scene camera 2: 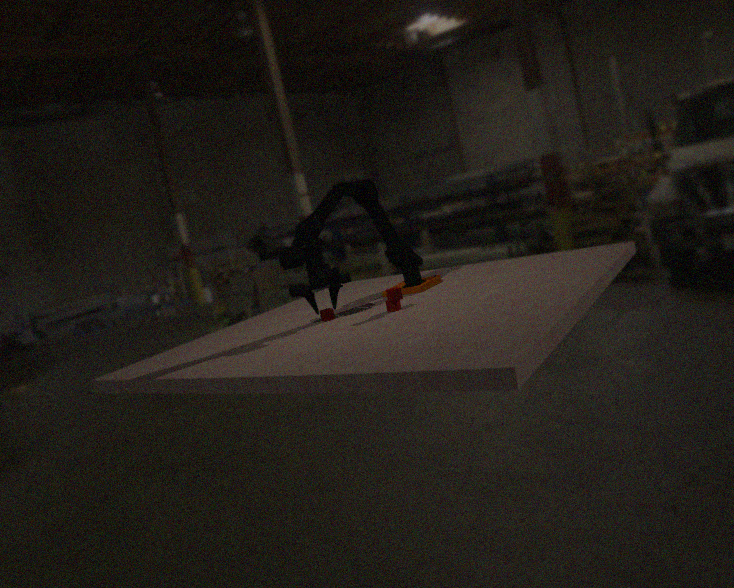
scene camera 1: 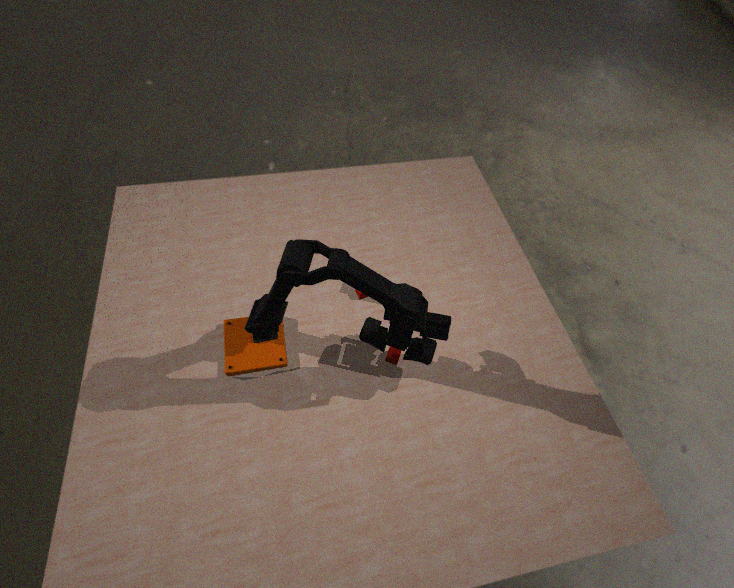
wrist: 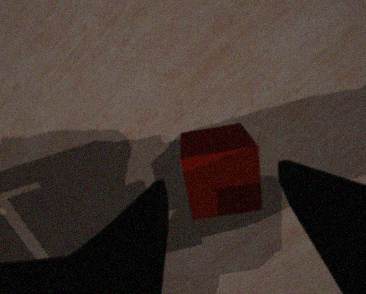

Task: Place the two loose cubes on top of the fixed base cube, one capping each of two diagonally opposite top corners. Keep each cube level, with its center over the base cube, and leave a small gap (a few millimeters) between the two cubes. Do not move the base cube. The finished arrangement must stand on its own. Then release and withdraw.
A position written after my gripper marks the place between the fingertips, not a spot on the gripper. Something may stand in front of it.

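Open, holding nothing: my gripper [scene camera 1: 393, 354], [scene camera 2: 326, 311], [wrist: 221, 179].
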